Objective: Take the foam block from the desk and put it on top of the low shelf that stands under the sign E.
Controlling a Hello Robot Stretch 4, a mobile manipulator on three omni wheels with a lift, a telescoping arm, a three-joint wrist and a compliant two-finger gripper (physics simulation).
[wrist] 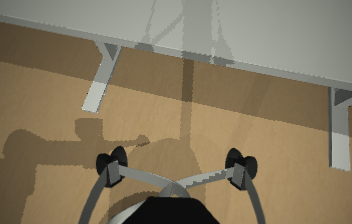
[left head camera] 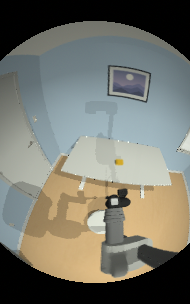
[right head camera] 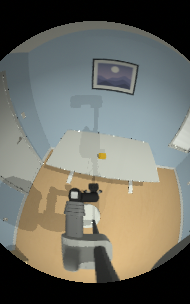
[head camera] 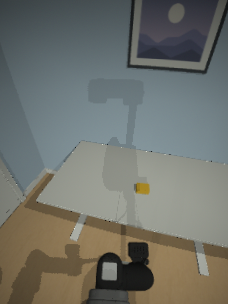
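Where they show: gripper, fingertip midpoint: (wrist: 176,160) (head camera: 129,260); robot's base at its link origin: (left head camera: 100,221) (right head camera: 86,214).
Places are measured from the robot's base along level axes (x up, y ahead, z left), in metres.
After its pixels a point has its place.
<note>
The foam block, a small yellow block (head camera: 143,188) @(x 0.738, y 0.708, z -0.207 m) (left head camera: 119,162) @(x 0.730, y 0.702, z -0.208 m) (right head camera: 102,156) @(x 0.730, y 0.699, z -0.212 m), lies on the pale grey desk (head camera: 75,180) @(x 0.693, y 0.789, z 0.302 m) (left head camera: 82,160) @(x 0.692, y 0.760, z 0.261 m) (right head camera: 65,155) @(x 0.693, y 0.737, z 0.266 m) (wrist: 290,30) @(x 0.693, y 0.527, z -0.285 m), a little right of the robot's shadow. My gripper (wrist: 176,160) @(x 0.759, y 0.277, z -0.085 m) is open and empty in the wrist view, with its two black fingertips wide apart. It points down over the floor in front of the desk's near edge, short of the block. In the head views the wrist shows, but the fingers are hidden below it. The low shelf and the sign E do not show.
The desk's white feet (head camera: 78,227) (head camera: 201,258) (wrist: 341,150) stand on the wooden floor (head camera: 165,265) @(x -0.028, y 0.432, z -0.503 m) below its near edge. A framed picture (head camera: 172,37) @(x 1.599, y 1.209, z -0.330 m) (left head camera: 129,83) @(x 1.618, y 1.208, z -0.332 m) (right head camera: 115,76) @(x 1.613, y 1.206, z -0.343 m) hangs on the blue wall behind. A door (left head camera: 17,130) @(x 1.206, y 0.818, z 1.183 m) is at the left. My white round base (right head camera: 91,216) @(x 0.187, y -0.013, z -0.076 m) is below the arm.
</note>
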